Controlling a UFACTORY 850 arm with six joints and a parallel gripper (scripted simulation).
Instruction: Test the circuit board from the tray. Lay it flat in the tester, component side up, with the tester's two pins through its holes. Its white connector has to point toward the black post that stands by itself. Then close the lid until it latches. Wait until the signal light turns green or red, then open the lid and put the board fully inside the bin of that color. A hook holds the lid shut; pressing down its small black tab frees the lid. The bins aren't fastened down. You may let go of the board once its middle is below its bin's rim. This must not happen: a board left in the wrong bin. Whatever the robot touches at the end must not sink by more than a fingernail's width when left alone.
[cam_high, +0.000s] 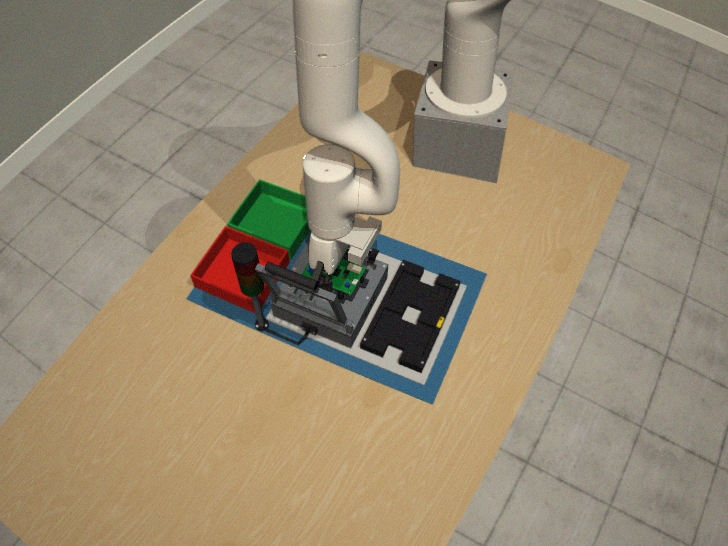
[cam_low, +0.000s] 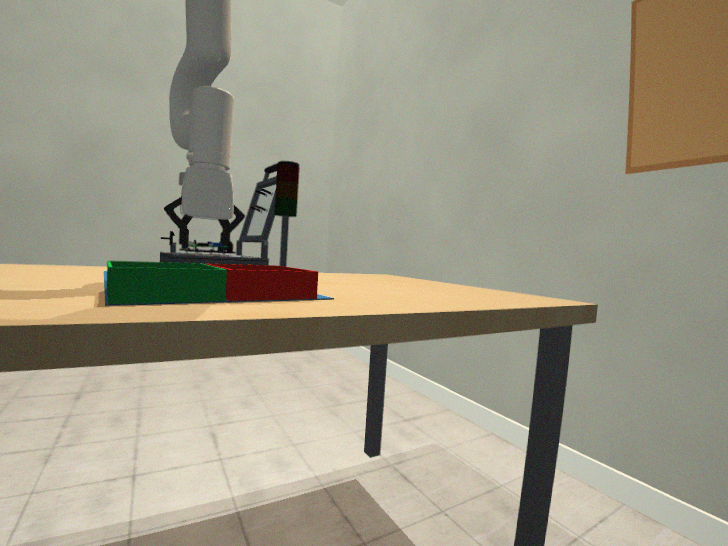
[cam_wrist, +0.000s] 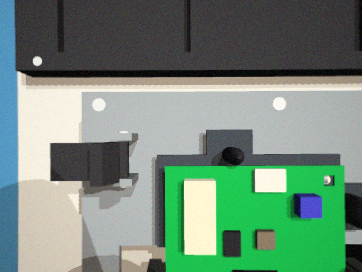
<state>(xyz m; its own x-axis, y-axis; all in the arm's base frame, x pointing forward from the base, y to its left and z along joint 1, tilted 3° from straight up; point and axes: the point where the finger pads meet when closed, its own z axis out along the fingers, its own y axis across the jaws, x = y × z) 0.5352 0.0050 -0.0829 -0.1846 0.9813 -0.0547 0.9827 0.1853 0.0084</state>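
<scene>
The green circuit board lies right at my hand. From my hand the other things lie so: clear lid 120 mm ahead, 20 mm to the left, 100 mm above; latch hook 70 mm behind, 50 mm to the left, 10 mm above; red bin 80 mm ahead, 190 mm to the right, 70 mm below.
</scene>
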